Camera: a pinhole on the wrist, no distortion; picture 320 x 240 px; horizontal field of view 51.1 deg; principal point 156.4 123.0 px. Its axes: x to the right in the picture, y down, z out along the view. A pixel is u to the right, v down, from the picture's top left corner.
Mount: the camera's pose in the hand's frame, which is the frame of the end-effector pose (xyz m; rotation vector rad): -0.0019 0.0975 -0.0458 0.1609 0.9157 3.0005
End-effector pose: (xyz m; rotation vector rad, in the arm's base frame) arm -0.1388 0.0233 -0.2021 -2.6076 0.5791 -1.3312
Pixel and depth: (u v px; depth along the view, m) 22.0 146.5 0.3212
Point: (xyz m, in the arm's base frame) 0.0537 -0.2806 -0.2922
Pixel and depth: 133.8 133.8 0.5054
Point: 0.1106 -0.3560 -0.4767
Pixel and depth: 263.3 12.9 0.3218
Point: -0.1397 -0.2875 -0.4731
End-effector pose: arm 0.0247 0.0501 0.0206 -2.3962 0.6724 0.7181
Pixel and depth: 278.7 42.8 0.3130
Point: -0.2999 -0.0569 -0.1736
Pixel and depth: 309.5 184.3 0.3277
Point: -0.2920 0.0829 -0.1837
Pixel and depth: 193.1 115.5 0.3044
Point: -0.2102 -0.0208 -0.2175
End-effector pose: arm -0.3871 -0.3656 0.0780 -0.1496 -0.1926 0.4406
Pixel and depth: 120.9 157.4 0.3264
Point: -0.4830 -0.0889 0.2734
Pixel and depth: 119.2 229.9 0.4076
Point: -0.4755 -0.0989 0.3995
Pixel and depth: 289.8 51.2 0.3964
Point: -0.7106 -0.0419 0.2285
